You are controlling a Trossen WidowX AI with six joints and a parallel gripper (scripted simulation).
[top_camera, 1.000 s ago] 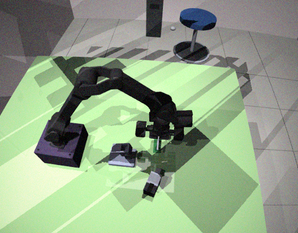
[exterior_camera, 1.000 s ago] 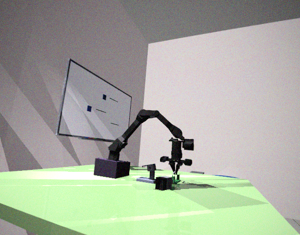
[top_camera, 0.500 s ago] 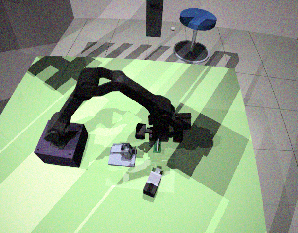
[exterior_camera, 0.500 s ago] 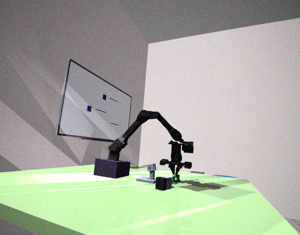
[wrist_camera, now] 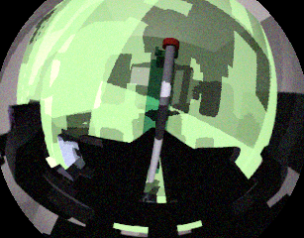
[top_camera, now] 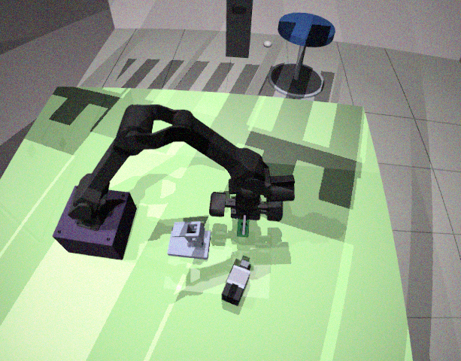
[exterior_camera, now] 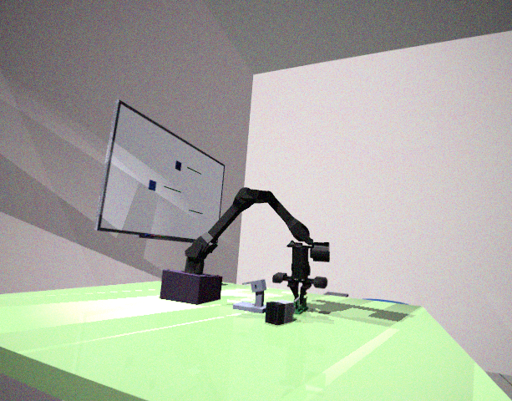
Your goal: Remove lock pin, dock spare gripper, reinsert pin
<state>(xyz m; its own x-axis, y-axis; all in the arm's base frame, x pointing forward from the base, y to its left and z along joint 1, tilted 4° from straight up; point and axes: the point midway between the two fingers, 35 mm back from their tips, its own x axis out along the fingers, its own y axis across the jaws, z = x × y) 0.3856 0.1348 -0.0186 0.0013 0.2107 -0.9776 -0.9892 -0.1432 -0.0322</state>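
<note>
The green fixture lies 20 mm to the left of my gripper tip. Round my gripper tip: spare gripper (180 mm to the right, 20 mm ahead); grey mount (120 mm behind, 100 mm to the right, 30 mm above).
</note>
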